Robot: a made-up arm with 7 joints.
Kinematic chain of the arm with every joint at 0, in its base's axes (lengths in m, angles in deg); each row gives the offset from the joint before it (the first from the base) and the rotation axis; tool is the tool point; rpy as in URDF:
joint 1: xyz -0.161 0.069 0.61 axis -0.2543 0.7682 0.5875
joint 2: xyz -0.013 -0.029 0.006 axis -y
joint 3: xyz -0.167 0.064 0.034 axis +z
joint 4: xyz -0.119 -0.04 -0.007 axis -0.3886 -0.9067 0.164
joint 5: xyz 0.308 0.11 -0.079 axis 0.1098 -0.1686 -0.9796
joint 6: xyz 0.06 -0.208 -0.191 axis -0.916 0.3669 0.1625
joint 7: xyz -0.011 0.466 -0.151 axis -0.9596 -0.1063 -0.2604
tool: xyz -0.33 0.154 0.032 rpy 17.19 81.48 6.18
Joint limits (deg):
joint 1: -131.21..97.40
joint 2: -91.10..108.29
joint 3: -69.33..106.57
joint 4: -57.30..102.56
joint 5: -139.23..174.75
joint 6: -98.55..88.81
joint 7: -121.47..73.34
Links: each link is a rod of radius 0.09 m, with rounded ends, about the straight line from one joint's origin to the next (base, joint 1, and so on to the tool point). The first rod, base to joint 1, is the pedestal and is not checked.
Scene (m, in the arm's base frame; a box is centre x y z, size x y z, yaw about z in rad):
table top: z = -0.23
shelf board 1: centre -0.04 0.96 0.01 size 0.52 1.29 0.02 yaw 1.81
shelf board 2: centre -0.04 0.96 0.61 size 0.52 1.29 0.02 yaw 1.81
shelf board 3: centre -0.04 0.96 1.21 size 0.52 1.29 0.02 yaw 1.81
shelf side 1: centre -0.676 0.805 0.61 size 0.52 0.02 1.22 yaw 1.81
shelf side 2: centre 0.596 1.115 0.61 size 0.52 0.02 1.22 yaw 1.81
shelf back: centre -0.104 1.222 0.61 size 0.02 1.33 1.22 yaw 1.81
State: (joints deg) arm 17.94 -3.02 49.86 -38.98 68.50 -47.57 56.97
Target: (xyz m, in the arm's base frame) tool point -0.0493 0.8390 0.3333
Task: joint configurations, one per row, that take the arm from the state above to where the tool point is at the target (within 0.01 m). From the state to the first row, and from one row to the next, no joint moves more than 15 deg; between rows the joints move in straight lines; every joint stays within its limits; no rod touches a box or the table.
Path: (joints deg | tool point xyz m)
1: 7.35 -0.08 50.51 -31.97 69.07 -42.10 57.52 | -0.3293 0.7520 0.2715
2: -3.23 2.85 51.17 -24.96 69.64 -36.63 58.07 | -0.1913 0.8054 0.2886
3: -13.82 5.79 51.82 -17.94 70.21 -31.15 58.63 | -0.0493 0.8390 0.3333

